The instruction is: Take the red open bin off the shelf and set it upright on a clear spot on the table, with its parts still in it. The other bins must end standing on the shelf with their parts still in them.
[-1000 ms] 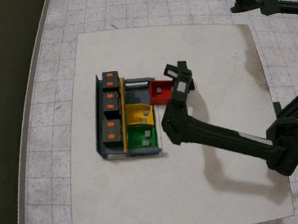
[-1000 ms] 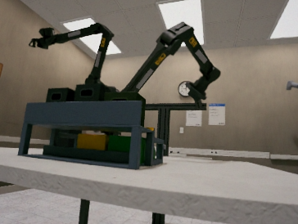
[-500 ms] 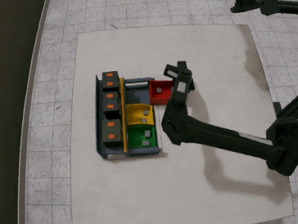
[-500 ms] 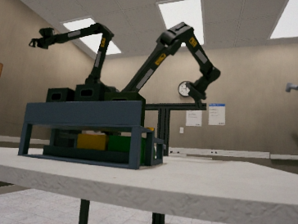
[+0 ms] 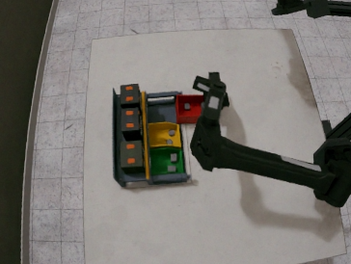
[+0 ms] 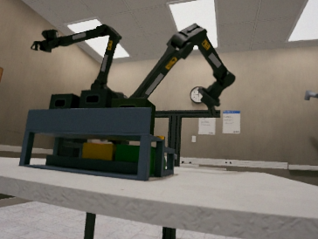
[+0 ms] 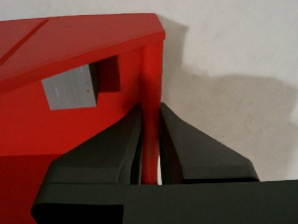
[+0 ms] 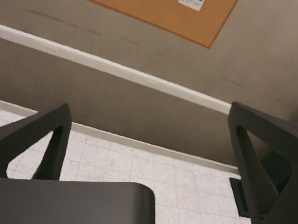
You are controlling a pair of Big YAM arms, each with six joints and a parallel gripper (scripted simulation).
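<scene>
Now: left hand 8 cm short of the red bin and 2 cm below it. From my left hand the other things lie so: green bin 24 cm ahead, 23 cm to the left, 1 cm above; yellow bin 24 cm ahead, 12 cm to the left, 1 cm above.
</scene>
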